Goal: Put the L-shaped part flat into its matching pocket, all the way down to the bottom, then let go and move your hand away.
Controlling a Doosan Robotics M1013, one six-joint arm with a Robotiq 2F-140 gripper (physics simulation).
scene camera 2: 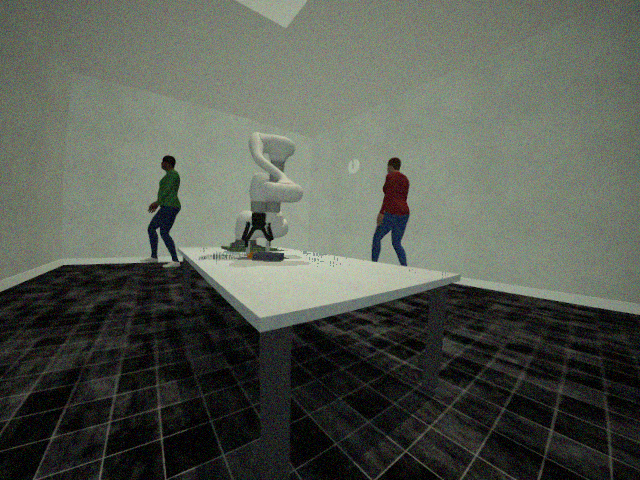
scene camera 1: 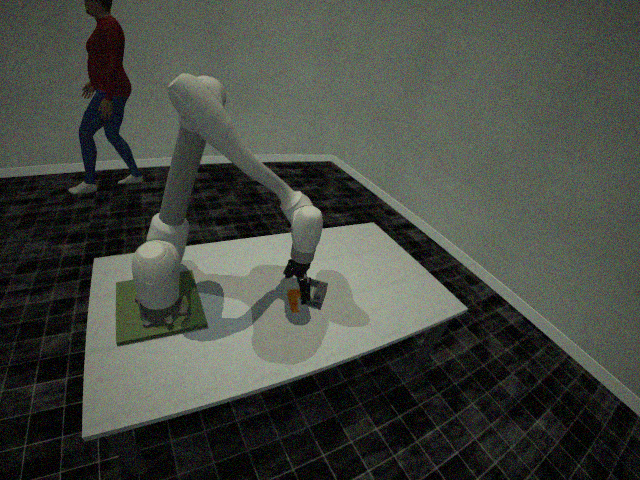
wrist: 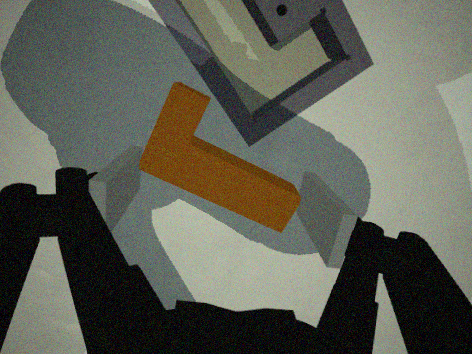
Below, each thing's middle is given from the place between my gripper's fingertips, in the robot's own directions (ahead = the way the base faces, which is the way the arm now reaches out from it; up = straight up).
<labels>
The orange L-shaped part [wrist: 173, 154] is 10 mm below my hand and 10 mm ahead of it.
</labels>
